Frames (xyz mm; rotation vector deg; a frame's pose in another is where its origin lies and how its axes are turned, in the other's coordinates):
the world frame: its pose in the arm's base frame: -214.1 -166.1 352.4 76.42 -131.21 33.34
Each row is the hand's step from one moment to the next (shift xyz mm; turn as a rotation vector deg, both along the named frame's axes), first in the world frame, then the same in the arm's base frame.
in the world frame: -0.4 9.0 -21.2 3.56 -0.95 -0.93
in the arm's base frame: -4.6 16.0 15.9 -0.62 -2.42 2.86
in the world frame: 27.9 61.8 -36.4 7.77 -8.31 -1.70
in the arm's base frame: -61.5 28.2 36.6 4.10 -8.27 6.86
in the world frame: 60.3 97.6 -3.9 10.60 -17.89 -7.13
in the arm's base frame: -112.5 3.7 22.7 12.08 -11.60 14.24
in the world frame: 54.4 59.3 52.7 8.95 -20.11 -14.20
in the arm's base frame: -84.5 -40.5 -21.7 15.83 -7.55 19.45
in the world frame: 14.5 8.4 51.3 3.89 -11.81 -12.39
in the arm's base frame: -21.6 -34.6 -35.3 10.51 -1.25 14.00
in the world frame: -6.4 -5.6 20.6 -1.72 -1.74 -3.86
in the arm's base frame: 4.7 -9.3 -19.7 2.88 2.55 2.47
